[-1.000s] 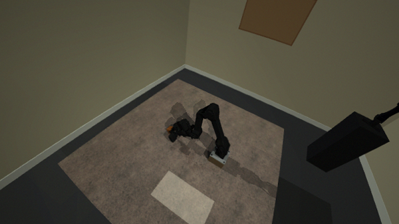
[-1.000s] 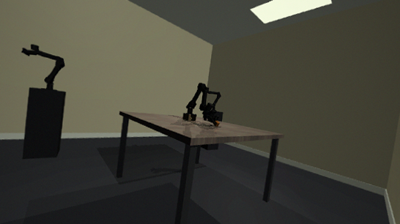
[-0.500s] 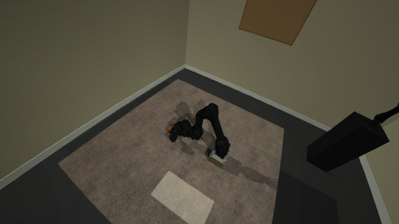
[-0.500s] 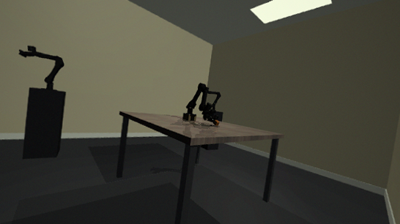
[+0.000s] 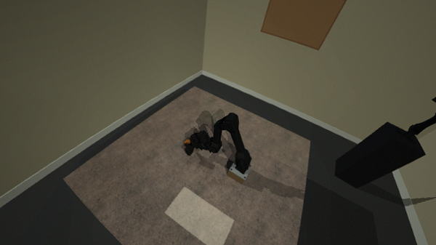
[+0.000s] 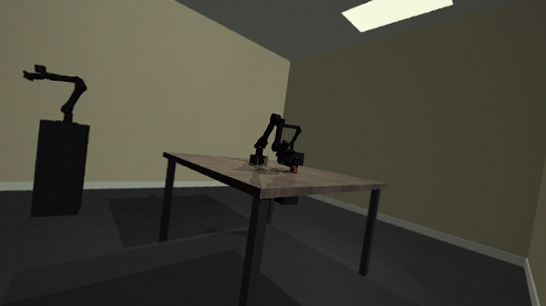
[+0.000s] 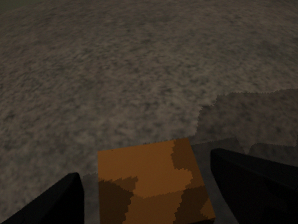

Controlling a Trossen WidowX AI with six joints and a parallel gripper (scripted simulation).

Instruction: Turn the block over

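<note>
My gripper tip is now 2 cm past the orange block and 2 cm above it.
</note>
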